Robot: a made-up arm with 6 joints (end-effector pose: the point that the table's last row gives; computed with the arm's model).
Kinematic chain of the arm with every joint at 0, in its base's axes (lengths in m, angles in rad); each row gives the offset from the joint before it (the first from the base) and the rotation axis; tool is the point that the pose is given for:
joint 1: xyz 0 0 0.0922 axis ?
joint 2: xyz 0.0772 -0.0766 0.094 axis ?
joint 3: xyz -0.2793 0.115 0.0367 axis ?
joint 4: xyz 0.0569 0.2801 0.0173 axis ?
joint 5: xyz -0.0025 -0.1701 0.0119 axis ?
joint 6: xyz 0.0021 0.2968 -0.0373 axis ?
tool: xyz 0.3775 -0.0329 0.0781
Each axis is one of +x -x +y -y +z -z.
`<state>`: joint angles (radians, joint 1 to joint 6).
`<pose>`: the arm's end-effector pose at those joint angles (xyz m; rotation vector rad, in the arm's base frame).
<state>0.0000 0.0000 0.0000 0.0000 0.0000 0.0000</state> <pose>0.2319 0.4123 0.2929 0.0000 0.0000 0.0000</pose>
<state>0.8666 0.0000 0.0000 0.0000 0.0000 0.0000</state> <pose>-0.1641 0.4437 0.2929 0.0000 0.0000 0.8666</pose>
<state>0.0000 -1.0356 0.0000 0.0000 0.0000 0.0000</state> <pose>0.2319 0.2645 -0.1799 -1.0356 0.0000 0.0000</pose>
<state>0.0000 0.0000 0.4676 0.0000 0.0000 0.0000</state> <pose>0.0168 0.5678 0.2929 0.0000 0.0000 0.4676</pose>
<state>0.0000 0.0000 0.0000 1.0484 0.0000 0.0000</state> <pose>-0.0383 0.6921 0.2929 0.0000 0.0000 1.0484</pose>
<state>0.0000 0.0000 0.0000 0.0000 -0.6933 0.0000</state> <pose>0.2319 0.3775 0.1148 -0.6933 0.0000 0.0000</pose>
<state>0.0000 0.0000 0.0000 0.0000 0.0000 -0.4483</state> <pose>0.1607 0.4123 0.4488 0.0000 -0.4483 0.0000</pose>
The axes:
joint 1: +z
joint 2: +x
joint 3: +z
joint 4: +z
joint 5: +x
joint 6: +y

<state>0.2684 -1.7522 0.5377 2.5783 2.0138 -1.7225</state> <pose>-0.1191 -0.1225 -0.7850 -0.6806 1.2537 -0.2225</pose>
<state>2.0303 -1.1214 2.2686 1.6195 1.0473 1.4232</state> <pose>0.2748 -0.2452 0.5310 1.0446 0.0653 1.1345</pose>
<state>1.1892 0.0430 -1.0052 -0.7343 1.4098 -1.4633</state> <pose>-0.3683 -0.2744 0.5821 0.7900 -1.5105 -1.4470</pose>
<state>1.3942 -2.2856 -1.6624 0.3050 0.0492 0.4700</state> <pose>-0.0362 0.2587 0.4587 -0.3878 -1.7738 -0.0228</pose>
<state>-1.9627 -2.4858 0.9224 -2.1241 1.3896 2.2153</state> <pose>-0.2680 0.3387 -0.3678 0.3367 1.4858 -2.2933</pose>
